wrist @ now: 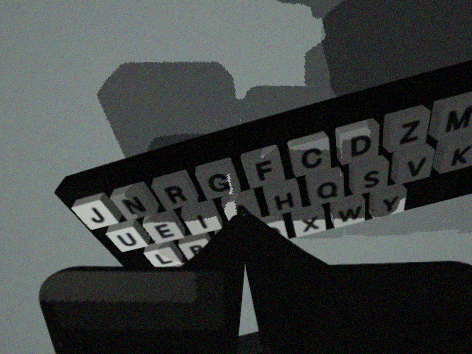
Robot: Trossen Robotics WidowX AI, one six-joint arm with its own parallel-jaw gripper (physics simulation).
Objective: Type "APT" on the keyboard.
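Places are measured from the arm's base along level axes (x right, y down, z ahead), in metres.
Pixels of known places: gripper, fingertip midpoint: (243, 225).
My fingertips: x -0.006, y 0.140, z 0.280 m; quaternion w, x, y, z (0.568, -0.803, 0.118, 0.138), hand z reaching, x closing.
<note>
Behind a point stands the place of what it marks.
The black keyboard (280, 125) {x 0.022, y 0.152, z 0.314 m} lies slanted across the wrist view, with grey and white lettered keys. My gripper (243, 225) {x -0.006, y 0.140, z 0.280 m} is shut and empty, its dark tips together at the A key (242, 204) {x -0.003, y 0.146, z 0.287 m} in the middle row, between I and H. The tips cover the lower part of the A key; whether they touch it or press it down I cannot tell. In the bottom row, a key next to L (195, 248) {x -0.035, y 0.146, z 0.267 m} is partly hidden by the fingers, and its letter is unclear. More bottom-row keys are hidden behind the fingers. No T key can be made out.
The G key (219, 181) {x -0.008, y 0.146, z 0.302 m} and F key (264, 170) {x 0.010, y 0.146, z 0.301 m} are in the row beyond A. The I key (201, 222) {x -0.024, y 0.146, z 0.283 m} and H key (283, 201) {x 0.014, y 0.146, z 0.281 m} sit on either side of it. The keyboard runs out of view at the right. Dark shadows fall across the keys and the grey table (55, 90) {x -0.053, y 0.162, z 0.354 m}.
</note>
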